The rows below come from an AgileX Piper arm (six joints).
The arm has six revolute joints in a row. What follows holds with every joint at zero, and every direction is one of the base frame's.
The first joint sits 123 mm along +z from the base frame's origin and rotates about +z.
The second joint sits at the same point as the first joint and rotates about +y.
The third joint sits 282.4 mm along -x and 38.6 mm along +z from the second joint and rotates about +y.
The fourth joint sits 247.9 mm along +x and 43.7 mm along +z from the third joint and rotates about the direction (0.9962, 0, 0.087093).
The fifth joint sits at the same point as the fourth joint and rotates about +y.
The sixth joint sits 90.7 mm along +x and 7.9 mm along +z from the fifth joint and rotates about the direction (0.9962, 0, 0.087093).
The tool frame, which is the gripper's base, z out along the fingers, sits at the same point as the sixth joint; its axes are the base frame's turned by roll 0, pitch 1.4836 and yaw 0 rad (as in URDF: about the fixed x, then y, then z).
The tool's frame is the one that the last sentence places.
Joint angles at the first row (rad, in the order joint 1, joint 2, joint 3, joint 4, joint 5, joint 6):
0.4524 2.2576 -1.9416 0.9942 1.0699 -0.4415
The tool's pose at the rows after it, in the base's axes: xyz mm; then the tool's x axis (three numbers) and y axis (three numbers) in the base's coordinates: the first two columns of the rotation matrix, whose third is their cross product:
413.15 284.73 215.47 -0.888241 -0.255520 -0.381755 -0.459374 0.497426 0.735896
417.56 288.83 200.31 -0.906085 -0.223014 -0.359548 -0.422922 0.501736 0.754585
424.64 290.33 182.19 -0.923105 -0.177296 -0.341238 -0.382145 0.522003 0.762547
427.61 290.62 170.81 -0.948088 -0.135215 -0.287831 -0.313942 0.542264 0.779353
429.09 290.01 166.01 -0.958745 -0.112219 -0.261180 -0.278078 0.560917 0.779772
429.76 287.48 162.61 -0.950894 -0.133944 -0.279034 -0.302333 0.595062 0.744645
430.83 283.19 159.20 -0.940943 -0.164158 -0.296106 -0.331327 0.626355 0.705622
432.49 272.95 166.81 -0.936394 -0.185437 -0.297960 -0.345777 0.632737 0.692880
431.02 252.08 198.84 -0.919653 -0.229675 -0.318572 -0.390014 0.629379 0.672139
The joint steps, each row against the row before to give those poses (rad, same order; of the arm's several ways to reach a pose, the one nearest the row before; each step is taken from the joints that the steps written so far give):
0.0166 0.0324 0.0003 0.0365 -0.0321 -0.0012
0.0032 0.0346 0.0001 0.0325 -0.0305 0.0000
-0.0010 0.0384 -0.0001 0.0218 -0.0483 0.0034
-0.0008 0.0227 0.0000 0.0044 -0.0182 0.0530
-0.0002 0.0077 0.0001 -0.0134 -0.0127 0.0389
-0.0001 0.0001 -0.0001 -0.0578 -0.0096 0.0065
-0.0035 -0.0001 0.0001 -0.0605 -0.0014 0.0004
-0.0200 -0.0184 -0.0001 -0.0302 0.0358 0.0008
-0.0386 -0.0706 0.0000 -0.0503 0.0871 0.0000

